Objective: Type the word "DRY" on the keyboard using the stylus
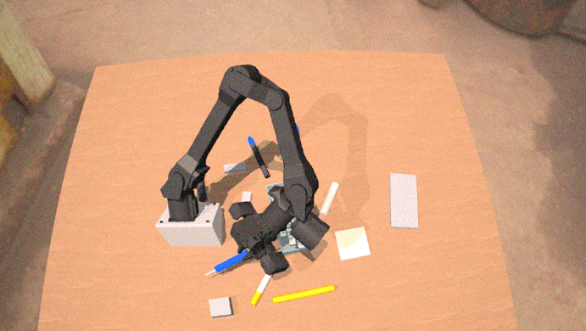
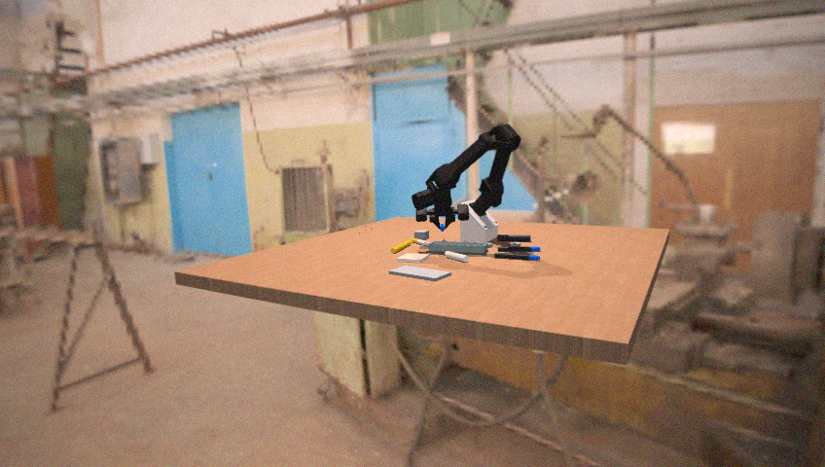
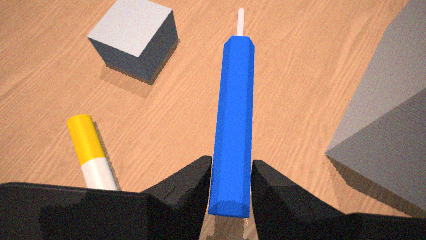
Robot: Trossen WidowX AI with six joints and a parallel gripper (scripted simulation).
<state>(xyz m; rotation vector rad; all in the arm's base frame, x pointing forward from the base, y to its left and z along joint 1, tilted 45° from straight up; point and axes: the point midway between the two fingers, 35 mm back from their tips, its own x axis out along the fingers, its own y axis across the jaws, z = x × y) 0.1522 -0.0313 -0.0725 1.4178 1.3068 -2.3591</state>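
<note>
Now: gripper tip 50 mm past the blue stylus and 30 mm to the left of it. From my gripper tip the other things lie so: grey cube: 60 mm behind, 120 mm to the right, 40 mm below; then stylus tip: 80 mm behind, 40 mm to the right; then yellow-tipped marker: 40 mm ahead, 70 mm to the right, 50 mm below.
</note>
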